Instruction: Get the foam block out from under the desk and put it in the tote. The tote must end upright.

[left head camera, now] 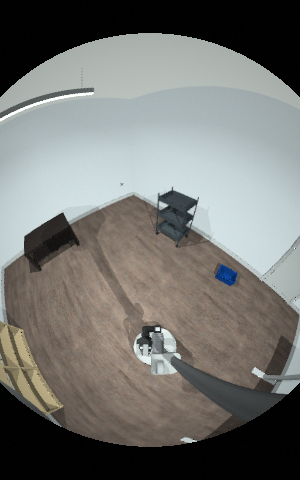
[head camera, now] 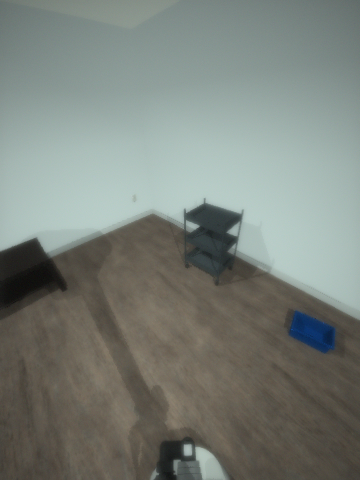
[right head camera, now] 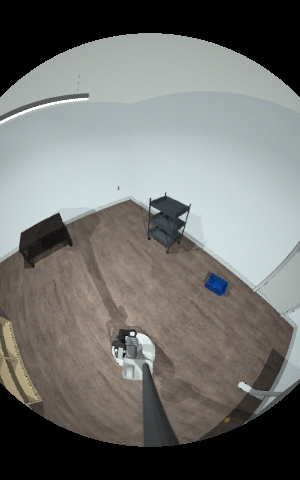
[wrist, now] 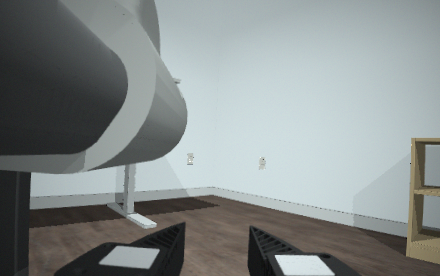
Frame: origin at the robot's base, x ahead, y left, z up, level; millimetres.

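Where they show: gripper, between the fingertips: point(left head camera: 145, 355) point(right head camera: 119, 358) point(wrist: 216, 243).
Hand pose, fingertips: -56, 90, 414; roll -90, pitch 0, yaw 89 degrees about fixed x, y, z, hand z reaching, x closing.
Things, the pixels of their top centre, and the offset from my fingertips, as dx, dy, dz. "*": a spot on its surface instead.
- blue tote, centre of its top: point(head camera: 313, 328) point(right head camera: 217, 282) point(left head camera: 227, 273) +851, -1153, -321
- dark cart, a spot on its surface: point(head camera: 212, 216) point(right head camera: 169, 205) point(left head camera: 177, 199) * +1789, -462, +221
The blue tote point(head camera: 307, 341) point(left head camera: 224, 281) point(right head camera: 213, 289) stands upright on the floor, open side up, right of the cart. A small orange-yellow piece point(right head camera: 227, 420), seemingly the foam block, lies in the dark shadow at the lower right in the right head view. Near it is a white desk leg's foot point(right head camera: 243, 385) point(left head camera: 258, 372) point(wrist: 142, 220); the desk top is not clearly visible. My gripper point(wrist: 216, 243) is open and empty, its two black fingers apart above the floor. The block does not show in the wrist view.
A dark cart point(head camera: 212, 216) point(left head camera: 178, 199) point(right head camera: 170, 205) with three shelves stands near the wall. A dark brown table point(head camera: 20, 257) point(left head camera: 47, 231) point(right head camera: 43, 231) stands at the left. A wooden shelf unit point(wrist: 413, 200) is at the right of the wrist view.
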